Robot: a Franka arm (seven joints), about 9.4 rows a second.
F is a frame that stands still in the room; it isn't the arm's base.
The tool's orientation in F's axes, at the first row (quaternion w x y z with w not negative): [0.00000, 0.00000, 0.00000, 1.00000]
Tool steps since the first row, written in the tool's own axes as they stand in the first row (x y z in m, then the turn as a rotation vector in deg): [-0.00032, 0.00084, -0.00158, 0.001, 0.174, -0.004]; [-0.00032, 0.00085, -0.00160, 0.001, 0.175, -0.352]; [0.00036, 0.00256, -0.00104, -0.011, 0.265, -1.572]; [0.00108, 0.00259, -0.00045, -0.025, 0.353, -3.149]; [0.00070, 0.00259, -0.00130, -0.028, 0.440, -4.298]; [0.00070, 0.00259, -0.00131, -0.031, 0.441, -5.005]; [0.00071, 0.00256, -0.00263, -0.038, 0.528, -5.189]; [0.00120, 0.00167, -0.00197, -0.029, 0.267, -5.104]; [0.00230, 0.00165, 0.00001, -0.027, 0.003, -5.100]
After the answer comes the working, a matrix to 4 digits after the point.
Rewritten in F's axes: [0.00032, -0.00084, -0.00158, -0.001, -0.174, -0.004]; [0.00032, -0.00085, -0.00160, -0.001, -0.175, -0.352]; [-0.00036, -0.00256, -0.00104, 0.011, -0.265, -1.572]; [-0.00108, -0.00259, -0.00045, 0.025, -0.353, -3.149]; [-0.00070, -0.00259, -0.00130, 0.028, -0.440, -4.298]; [-0.00070, -0.00259, -0.00131, 0.031, -0.441, -5.005]; [-0.00071, -0.00256, -0.00263, 0.038, -0.528, -5.189]; [-0.00120, -0.00167, -0.00197, 0.029, -0.267, -5.104]; [-0.00230, -0.00165, 0.00001, 0.027, -0.003, -5.100]
The tool's axes in the first row as the columns of a matrix, in F's axes (rounded; the answer above uses it unrounded):
[-1.0000, 0.0000, 0.0000]
[0.0000, -1.0000, 0.0000]
[0.0000, 0.0000, 1.0000]

